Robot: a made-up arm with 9 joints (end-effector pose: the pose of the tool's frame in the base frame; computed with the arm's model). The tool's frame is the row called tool.
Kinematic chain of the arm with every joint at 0, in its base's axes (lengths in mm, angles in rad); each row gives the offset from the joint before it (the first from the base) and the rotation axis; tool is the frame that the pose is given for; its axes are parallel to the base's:
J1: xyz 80 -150 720 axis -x
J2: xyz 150 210 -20 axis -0.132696 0.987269 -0.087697
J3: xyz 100 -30 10 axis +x
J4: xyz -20 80 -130 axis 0.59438 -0.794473 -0.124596
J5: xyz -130 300 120 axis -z
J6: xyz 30 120 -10 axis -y
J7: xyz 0 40 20 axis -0.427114 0.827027 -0.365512
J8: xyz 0 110 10 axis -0.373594 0.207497 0.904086
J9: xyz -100 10 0 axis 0.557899 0.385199 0.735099
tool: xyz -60 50 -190
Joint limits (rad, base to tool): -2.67..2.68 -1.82..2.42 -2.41..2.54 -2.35..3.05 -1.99..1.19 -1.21..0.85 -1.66..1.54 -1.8..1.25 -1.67..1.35
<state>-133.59 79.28 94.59 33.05 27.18 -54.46 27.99 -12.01 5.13</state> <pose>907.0 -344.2 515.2 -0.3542 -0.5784 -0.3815 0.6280</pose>
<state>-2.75 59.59 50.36 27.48 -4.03 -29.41 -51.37 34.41 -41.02</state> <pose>581.4 503.7 930.5 0.2461 -0.0351 -0.3823 0.8900</pose>
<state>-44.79 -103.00 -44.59 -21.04 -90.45 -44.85 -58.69 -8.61 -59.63</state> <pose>512.8 397.2 810.5 -0.0545 -0.5449 -0.1899 0.8149</pose>
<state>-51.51 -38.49 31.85 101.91 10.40 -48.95 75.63 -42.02 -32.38</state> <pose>-347.8 123.6 1211.3 0.7232 0.1977 -0.1229 0.6503</pose>
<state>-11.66 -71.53 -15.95 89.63 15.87 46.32 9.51 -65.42 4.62</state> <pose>-231.3 485.4 831.8 -0.7984 0.5144 -0.0239 0.3120</pose>
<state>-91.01 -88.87 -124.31 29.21 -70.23 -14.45 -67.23 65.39 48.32</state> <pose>533.8 -23.2 607.0 -0.2661 0.1210 0.6702 0.6822</pose>
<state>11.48 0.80 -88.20 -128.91 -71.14 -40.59 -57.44 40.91 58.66</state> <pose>197.7 -1.9 308.0 0.5682 0.6340 -0.4009 0.3383</pose>
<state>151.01 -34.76 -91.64 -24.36 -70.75 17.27 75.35 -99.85 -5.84</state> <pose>262.4 -383.0 1328.1 0.4932 0.4933 -0.3496 0.6254</pose>
